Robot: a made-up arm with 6 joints.
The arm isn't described. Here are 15 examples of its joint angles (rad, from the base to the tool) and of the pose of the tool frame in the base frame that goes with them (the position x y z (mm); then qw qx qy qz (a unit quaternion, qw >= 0)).
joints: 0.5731 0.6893 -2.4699 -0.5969 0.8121 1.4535
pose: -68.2 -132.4 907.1 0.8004 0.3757 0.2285 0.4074
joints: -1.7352 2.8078 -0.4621 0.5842 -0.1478 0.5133
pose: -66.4 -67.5 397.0 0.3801 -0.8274 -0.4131 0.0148
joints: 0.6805 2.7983 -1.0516 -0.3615 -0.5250 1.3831
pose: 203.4 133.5 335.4 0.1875 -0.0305 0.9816 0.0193
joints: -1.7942 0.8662 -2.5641 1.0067 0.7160 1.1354
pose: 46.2 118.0 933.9 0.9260 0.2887 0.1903 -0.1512
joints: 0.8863 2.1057 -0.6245 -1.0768 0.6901 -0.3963
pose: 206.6 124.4 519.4 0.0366 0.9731 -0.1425 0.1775
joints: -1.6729 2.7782 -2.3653 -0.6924 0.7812 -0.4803
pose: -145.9 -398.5 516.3 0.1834 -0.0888 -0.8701 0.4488
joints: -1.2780 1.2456 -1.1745 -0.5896 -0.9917 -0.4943
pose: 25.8 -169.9 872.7 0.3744 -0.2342 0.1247 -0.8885
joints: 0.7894 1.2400 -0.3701 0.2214 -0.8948 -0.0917
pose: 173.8 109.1 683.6 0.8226 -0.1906 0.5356 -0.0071
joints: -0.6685 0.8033 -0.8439 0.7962 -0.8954 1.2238
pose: 51.4 -111.9 830.1 0.7863 0.5932 -0.0692 0.1584
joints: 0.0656 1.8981 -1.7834 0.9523 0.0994 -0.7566
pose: 351.4 8.1 767.4 0.7399 -0.0379 0.6522 -0.1604
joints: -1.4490 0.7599 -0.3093 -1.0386 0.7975 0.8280
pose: -130.8 -50.8 680.4 0.1040 -0.4462 -0.6511 0.6051
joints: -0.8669 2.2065 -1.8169 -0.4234 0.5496 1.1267
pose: 155.2 -308.3 606.5 0.2757 0.5673 0.6828 -0.3687
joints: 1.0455 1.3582 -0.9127 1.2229 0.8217 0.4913
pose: 50.9 190.9 710.9 0.0243 0.1173 -0.9279 -0.3531
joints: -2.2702 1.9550 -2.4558 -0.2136 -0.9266 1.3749
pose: -238.4 -196.9 927.4 0.7162 0.1097 -0.0846 -0.6840
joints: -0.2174 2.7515 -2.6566 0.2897 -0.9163 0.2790
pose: 421.3 -150.1 663.2 0.9057 0.2891 0.2247 -0.2134
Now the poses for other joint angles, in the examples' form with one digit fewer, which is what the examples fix.
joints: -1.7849 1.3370 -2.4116 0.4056 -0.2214 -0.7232
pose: -74 -32 1010 0.250 0.065 -0.118 -0.959
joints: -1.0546 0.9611 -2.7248 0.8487 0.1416 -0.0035
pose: -102 122 983 0.931 0.042 -0.160 -0.324
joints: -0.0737 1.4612 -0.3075 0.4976 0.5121 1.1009
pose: 84 4 588 0.071 -0.524 -0.846 0.072
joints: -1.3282 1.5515 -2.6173 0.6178 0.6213 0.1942
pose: 14 -151 948 0.769 0.317 0.295 -0.471
